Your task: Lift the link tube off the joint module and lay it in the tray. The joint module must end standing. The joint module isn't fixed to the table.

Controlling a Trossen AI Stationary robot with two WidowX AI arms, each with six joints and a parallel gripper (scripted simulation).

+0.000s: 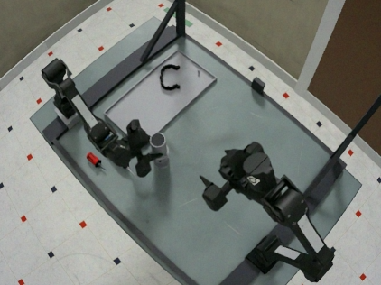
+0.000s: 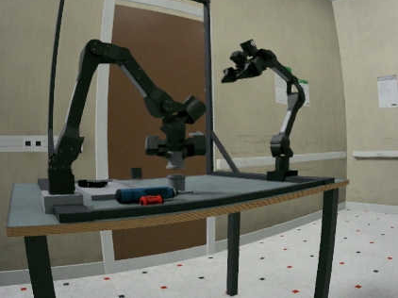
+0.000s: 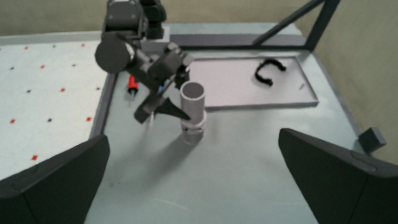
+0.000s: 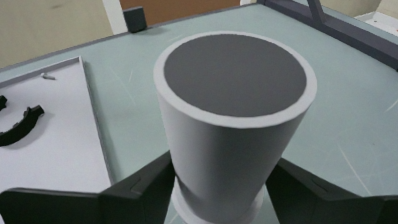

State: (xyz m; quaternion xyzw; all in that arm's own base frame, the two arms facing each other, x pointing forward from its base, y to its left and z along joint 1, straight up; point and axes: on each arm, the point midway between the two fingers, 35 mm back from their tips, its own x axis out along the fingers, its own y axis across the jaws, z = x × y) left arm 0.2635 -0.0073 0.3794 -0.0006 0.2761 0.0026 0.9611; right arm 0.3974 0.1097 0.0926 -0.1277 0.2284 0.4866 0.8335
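Right now my right hand is 10 cm above the joint module, 2 cm past it and 1 cm to the right of it. The rest, counted from my right hand: flat grey tray 23 cm behind, 16 cm to the right, 13 cm below; red tool 17 cm to the right, 14 cm ahead, 12 cm below; grey link tube 1 cm to the left, 1 cm behind.
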